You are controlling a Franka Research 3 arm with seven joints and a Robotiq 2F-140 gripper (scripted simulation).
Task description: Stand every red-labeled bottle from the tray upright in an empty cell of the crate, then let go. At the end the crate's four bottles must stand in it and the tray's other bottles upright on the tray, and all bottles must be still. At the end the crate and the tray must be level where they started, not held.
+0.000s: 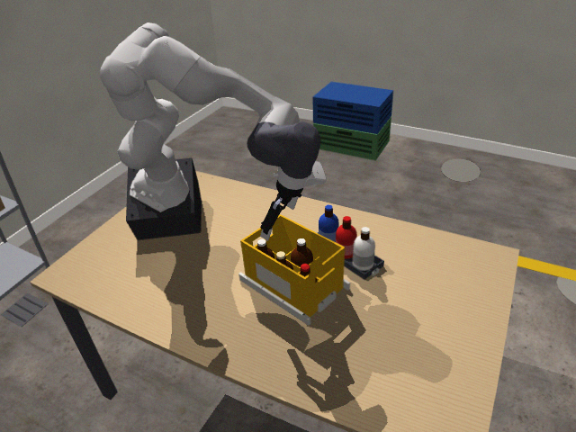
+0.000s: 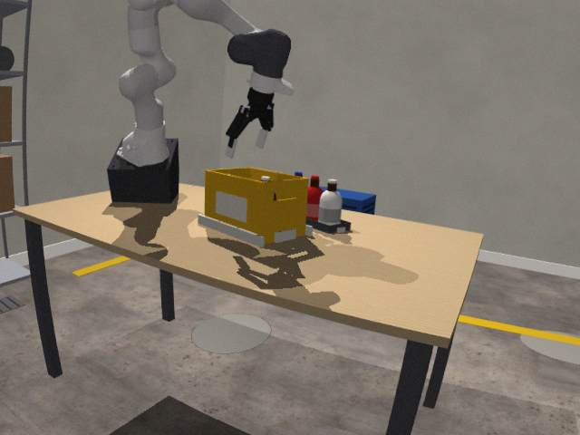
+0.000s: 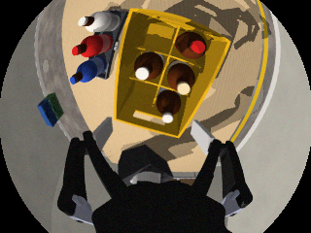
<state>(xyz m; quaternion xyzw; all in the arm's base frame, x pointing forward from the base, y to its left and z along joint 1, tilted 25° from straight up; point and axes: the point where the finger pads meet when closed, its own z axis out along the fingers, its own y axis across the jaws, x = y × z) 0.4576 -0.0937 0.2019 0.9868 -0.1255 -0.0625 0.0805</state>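
My gripper is now 180 mm short of the red-labeled bottle, 180 mm to the right of it and 160 mm above it. The rest, counted from my hand: blue-labeled bottle 110 mm ahead, 230 mm to the left, 160 mm below; then white-labeled bottle 250 mm ahead, 130 mm to the left, 160 mm below; then yellow crate 40 mm ahead, 20 mm to the right, 160 mm below.
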